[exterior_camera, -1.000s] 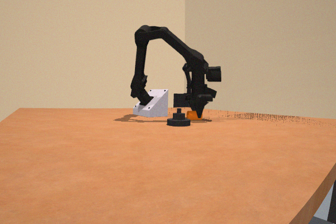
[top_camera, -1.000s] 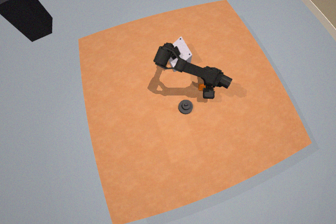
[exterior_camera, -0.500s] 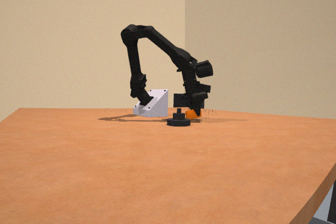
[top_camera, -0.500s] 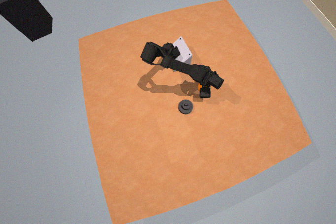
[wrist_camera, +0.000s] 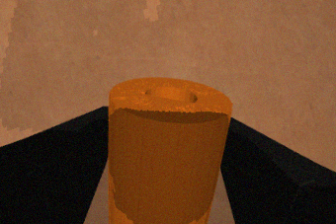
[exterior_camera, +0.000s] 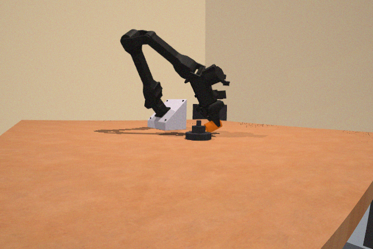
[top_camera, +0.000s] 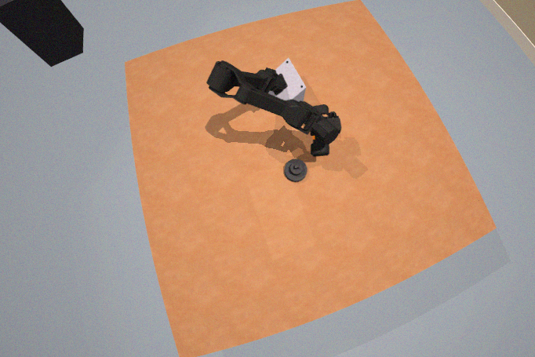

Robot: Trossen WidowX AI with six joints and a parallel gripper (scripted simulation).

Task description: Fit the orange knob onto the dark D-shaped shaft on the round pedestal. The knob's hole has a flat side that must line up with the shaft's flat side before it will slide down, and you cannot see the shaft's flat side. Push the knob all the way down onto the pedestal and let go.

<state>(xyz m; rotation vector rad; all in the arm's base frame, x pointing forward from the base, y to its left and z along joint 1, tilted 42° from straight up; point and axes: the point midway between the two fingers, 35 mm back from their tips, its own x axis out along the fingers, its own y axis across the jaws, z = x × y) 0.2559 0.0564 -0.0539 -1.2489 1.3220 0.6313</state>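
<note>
Right now the dark round pedestal is 7 cm ahead of my gripper tip and 15 cm to the right of it. Round my gripper tip: orange knob (1 cm behind, 2 cm to the right).
</note>
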